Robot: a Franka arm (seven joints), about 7 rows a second.
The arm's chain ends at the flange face. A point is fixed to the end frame.
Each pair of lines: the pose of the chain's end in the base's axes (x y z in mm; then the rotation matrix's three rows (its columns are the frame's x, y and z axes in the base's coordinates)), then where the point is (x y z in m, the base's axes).
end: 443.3 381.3 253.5; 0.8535 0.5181 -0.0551; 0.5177 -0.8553 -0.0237; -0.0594 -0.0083 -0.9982
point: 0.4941 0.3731 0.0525
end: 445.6 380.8 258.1; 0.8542 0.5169 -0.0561; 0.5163 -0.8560 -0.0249; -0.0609 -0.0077 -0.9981
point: 0.4961 0.3722 0.0571
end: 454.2 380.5 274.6; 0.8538 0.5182 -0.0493; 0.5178 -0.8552 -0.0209; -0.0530 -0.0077 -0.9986
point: 0.5061 0.3728 0.0739
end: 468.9 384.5 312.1; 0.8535 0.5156 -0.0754; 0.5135 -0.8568 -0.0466; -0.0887 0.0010 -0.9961
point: 0.5155 0.3715 0.1104
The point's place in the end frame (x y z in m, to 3 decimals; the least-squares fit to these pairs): 0.051 0.035 0.198
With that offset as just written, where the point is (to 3 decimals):
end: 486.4 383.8 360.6; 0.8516 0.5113 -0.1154; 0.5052 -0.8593 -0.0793; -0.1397 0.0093 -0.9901
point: 0.525 0.364 0.158
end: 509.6 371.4 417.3; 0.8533 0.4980 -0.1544; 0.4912 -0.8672 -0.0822; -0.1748 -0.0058 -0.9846
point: 0.540 0.350 0.213
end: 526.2 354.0 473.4; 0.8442 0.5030 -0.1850; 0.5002 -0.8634 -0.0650; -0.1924 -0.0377 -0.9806
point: 0.550 0.336 0.268
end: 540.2 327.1 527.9; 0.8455 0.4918 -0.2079; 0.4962 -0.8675 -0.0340; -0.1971 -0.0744 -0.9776
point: 0.559 0.315 0.322
